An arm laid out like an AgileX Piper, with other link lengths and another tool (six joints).
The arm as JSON. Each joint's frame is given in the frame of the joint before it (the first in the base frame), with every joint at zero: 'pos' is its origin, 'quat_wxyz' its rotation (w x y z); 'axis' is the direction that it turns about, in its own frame. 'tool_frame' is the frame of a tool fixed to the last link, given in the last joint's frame.
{
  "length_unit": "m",
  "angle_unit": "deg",
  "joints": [
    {
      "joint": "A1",
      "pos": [
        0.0,
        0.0,
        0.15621
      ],
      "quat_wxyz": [
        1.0,
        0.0,
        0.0,
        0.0
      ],
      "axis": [
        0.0,
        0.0,
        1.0
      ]
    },
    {
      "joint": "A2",
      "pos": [
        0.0,
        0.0,
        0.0
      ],
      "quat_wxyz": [
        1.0,
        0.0,
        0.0,
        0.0
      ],
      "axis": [
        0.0,
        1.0,
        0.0
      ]
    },
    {
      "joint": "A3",
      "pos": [
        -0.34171,
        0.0,
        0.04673
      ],
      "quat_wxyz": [
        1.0,
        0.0,
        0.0,
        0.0
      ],
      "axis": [
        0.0,
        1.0,
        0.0
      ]
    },
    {
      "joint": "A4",
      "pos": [
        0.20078,
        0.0,
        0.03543
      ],
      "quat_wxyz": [
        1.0,
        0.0,
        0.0,
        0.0
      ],
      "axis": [
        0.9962,
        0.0,
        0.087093
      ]
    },
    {
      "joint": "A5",
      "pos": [
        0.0,
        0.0,
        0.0
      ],
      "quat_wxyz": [
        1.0,
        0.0,
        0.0,
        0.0
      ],
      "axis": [
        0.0,
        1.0,
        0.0
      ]
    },
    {
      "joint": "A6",
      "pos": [
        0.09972,
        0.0,
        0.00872
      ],
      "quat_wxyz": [
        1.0,
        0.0,
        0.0,
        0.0
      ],
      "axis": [
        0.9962,
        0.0,
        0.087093
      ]
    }
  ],
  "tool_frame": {
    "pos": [
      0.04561,
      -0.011,
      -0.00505
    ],
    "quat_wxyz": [
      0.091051,
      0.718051,
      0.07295,
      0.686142
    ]
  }
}
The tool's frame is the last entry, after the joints.
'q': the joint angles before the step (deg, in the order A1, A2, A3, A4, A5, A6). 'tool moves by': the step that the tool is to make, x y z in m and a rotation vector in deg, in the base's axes. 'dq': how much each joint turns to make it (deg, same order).
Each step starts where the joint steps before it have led.
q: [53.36 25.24 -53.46 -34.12 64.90 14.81]
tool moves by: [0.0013 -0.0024 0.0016 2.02 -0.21 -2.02]
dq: [0.01 0.00 -0.02 -1.58 -0.12 3.14]
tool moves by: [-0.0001 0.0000 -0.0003 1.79 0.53 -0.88]
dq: [-0.02 0.01 0.02 -0.13 -0.03 2.12]
